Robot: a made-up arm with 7 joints.
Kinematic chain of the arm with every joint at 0, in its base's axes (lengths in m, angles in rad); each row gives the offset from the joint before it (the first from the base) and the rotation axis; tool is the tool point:
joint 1: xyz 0 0 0 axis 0 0.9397 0.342
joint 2: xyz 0 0 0 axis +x
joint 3: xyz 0 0 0 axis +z
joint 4: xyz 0.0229 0 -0.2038 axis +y
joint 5: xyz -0.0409 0 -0.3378 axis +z
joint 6: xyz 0 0 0 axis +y
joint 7: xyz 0 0 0 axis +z
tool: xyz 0 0 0
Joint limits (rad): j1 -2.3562..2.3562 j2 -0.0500..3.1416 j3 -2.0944..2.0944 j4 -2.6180..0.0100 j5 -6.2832..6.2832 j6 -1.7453..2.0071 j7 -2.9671..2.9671
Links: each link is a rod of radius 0.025 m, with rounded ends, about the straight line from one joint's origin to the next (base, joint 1, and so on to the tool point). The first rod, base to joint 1, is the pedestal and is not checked.
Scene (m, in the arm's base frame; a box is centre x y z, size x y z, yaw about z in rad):
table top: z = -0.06
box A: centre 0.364 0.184 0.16 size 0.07 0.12 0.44 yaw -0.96
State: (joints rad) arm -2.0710 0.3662 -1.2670 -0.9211 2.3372 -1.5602 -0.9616
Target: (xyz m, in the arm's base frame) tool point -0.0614 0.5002 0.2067
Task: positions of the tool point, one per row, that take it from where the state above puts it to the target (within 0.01 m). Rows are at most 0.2 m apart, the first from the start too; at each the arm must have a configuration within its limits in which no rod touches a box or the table.
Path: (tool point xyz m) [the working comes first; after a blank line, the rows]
Joints at the target: -2.1853 2.1316 -0.9605 -0.3334 2.3372 -1.5602 -0.9616
Straight joint move there: touches box A.

1: 0.3195 -0.3148 0.2256
2: 0.2790 -0.2974 0.2651
3: 0.2320 -0.2773 0.2980
4: 0.1798 -0.2555 0.3220
5: 0.1246 -0.2326 0.3354
6: 0.0692 -0.2100 0.3371
7: 0.1254 -0.1075 0.4101
8: 0.1553 0.0280 0.4487
9: 0.1505 0.1776 0.4460
10: 0.1088 0.3195 0.4008
11: 0.0347 0.4326 0.3178
12: -0.0614 0.5002 0.2067

